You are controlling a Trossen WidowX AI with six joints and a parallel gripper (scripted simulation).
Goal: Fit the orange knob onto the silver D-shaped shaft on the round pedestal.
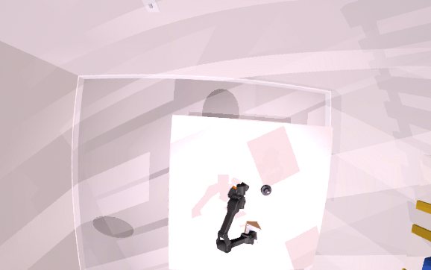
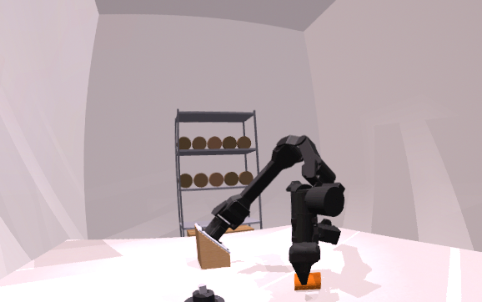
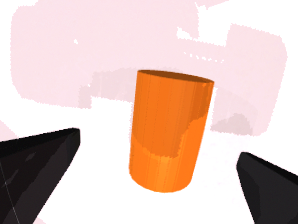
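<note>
Right now my gripper tip is 10 mm short of the orange knob, 20 mm to the right of it and 10 mm above it. Round my gripper tip: silver shaft: 20 mm behind, 230 mm to the right.
</note>
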